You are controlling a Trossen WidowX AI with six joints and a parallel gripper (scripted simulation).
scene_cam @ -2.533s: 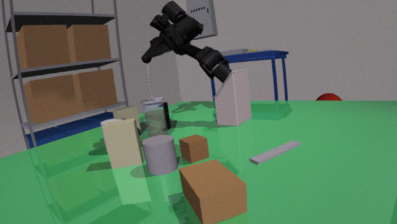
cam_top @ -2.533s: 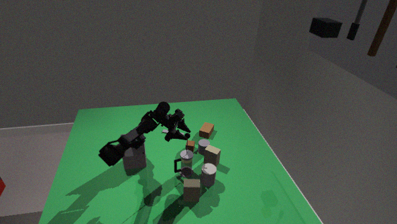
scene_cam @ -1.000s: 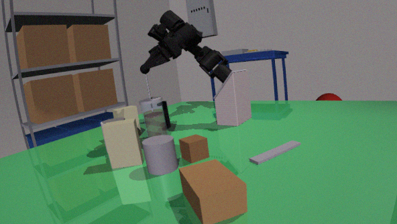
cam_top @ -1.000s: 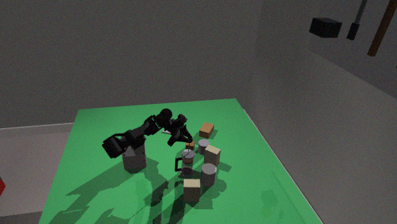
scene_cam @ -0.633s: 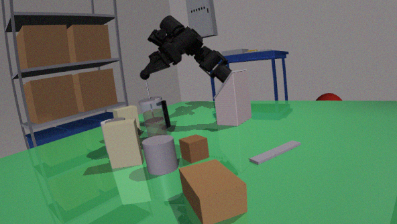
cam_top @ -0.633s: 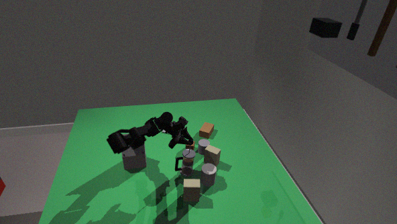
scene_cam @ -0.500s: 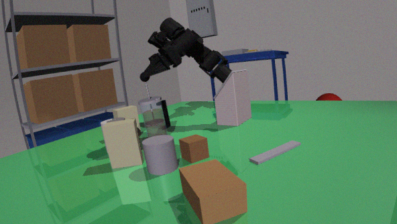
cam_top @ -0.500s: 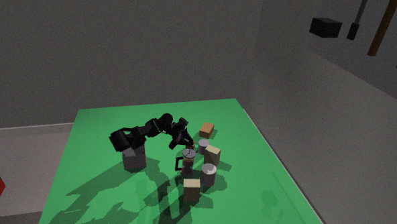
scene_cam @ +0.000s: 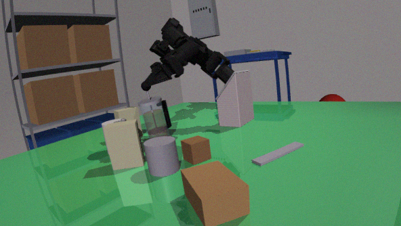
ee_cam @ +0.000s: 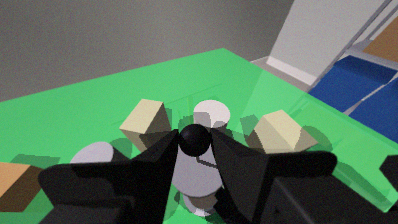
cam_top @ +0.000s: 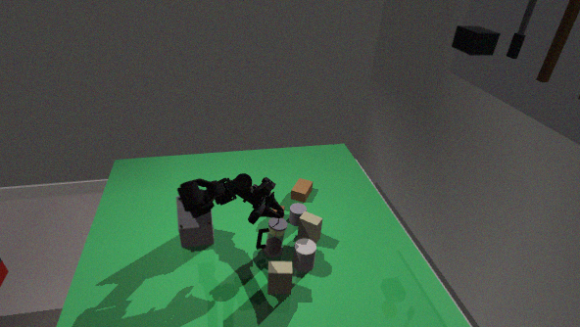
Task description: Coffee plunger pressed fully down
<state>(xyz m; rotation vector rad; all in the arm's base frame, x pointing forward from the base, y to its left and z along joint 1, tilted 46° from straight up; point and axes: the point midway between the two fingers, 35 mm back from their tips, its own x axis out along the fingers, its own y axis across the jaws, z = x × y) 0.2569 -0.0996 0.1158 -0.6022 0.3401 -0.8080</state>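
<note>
The coffee press lies 9 cm below my gripper tip and 3 cm behind it. Also, from my gripper tip: brown box: 31 cm to the left, 22 cm ahead, 16 cm below; then flat grey bar: 37 cm to the left, 18 cm below, 1 cm behind.
</note>
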